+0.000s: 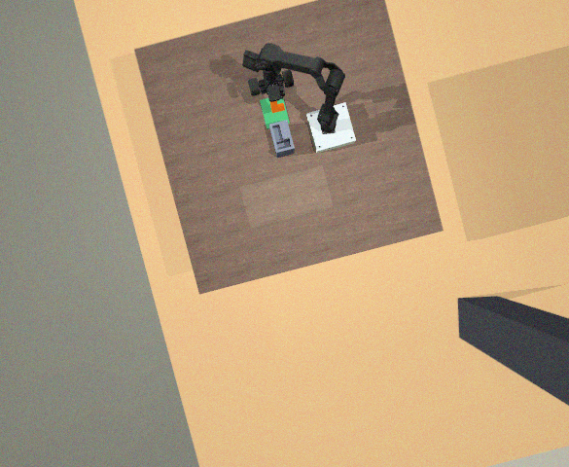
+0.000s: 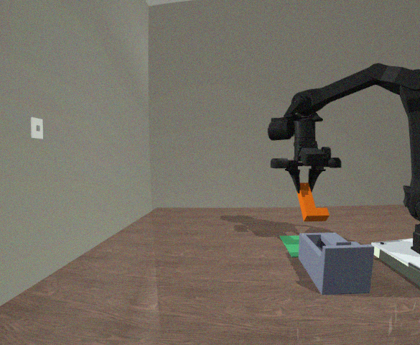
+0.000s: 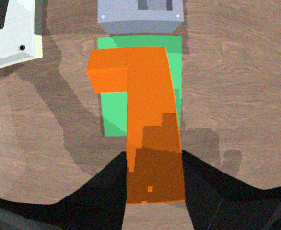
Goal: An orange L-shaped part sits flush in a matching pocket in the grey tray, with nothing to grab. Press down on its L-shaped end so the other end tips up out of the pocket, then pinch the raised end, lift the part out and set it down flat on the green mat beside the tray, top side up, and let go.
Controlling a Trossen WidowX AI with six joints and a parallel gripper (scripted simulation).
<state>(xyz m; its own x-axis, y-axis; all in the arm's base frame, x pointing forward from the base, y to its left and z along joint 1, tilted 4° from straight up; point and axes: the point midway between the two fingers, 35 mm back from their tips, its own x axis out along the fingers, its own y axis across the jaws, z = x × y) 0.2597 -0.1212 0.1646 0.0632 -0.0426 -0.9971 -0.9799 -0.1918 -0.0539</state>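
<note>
The green mat lies 16 cm below my gripper tip, 2 cm to the left of it and 1 cm behind it. Round my gripper tip: orange L-shaped part (3 cm to the left, 3 cm below, 2 cm behind).
</note>
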